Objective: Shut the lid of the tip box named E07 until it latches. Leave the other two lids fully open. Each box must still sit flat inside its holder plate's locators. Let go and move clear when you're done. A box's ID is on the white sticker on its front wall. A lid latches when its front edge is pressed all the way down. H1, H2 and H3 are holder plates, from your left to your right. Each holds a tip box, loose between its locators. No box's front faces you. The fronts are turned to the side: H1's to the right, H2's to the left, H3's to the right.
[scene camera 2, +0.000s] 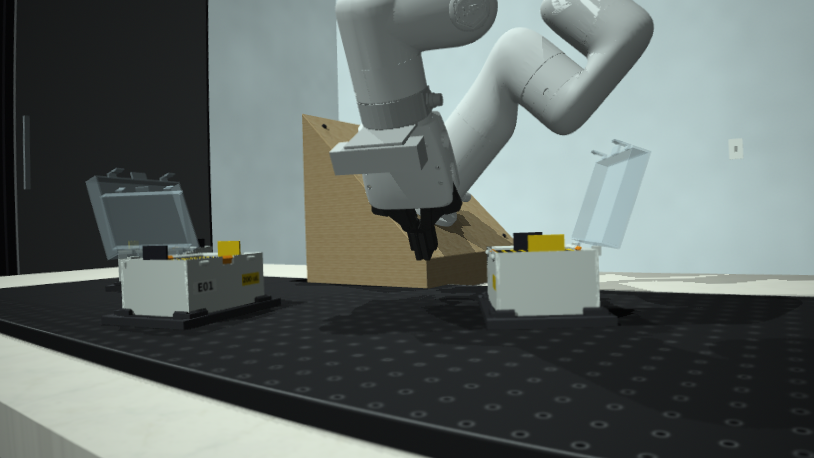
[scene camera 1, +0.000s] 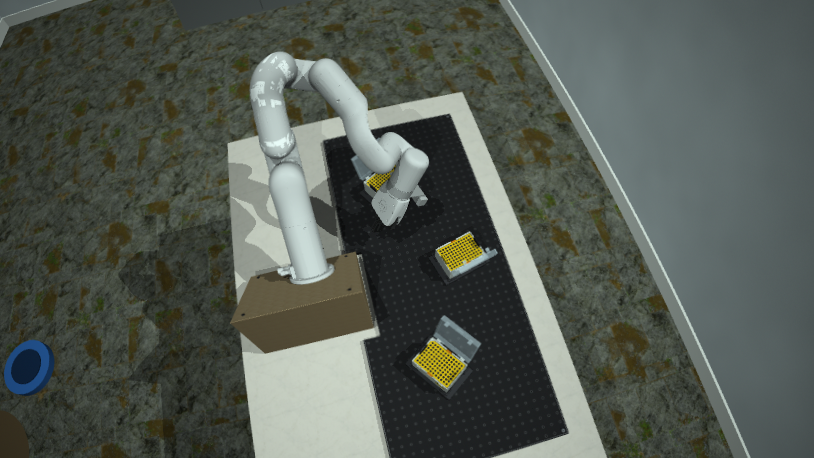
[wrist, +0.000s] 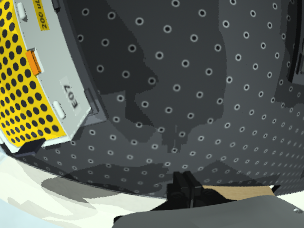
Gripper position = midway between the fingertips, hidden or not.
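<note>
Clear lid (scene camera 2: 609,183), visible. Holder plate (scene camera 2: 163,322), visible. My gripper (scene camera 2: 426,254) (scene camera 1: 376,230) (wrist: 180,184), visible.
</note>
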